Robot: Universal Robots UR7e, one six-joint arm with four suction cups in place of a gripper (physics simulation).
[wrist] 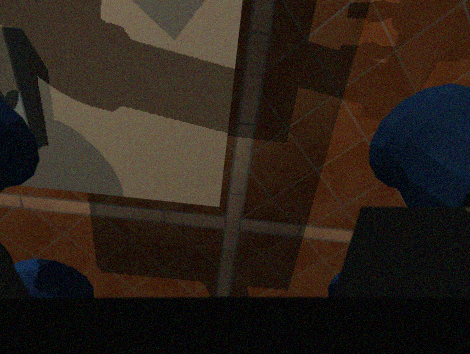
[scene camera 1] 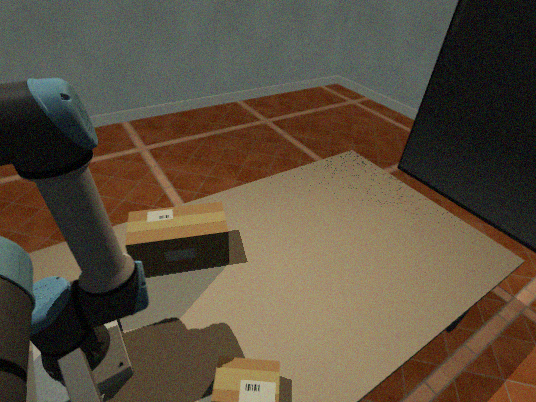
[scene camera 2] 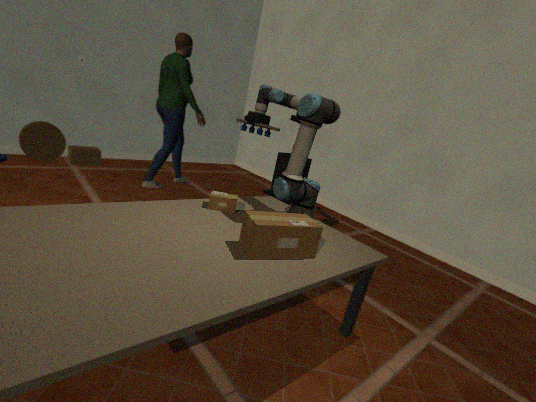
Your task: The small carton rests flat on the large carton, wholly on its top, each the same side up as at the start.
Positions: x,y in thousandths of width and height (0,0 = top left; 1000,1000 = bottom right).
large carton: scene camera 1 318,596; scene camera 2 493,586; not seen in the wrist view (out of frame)
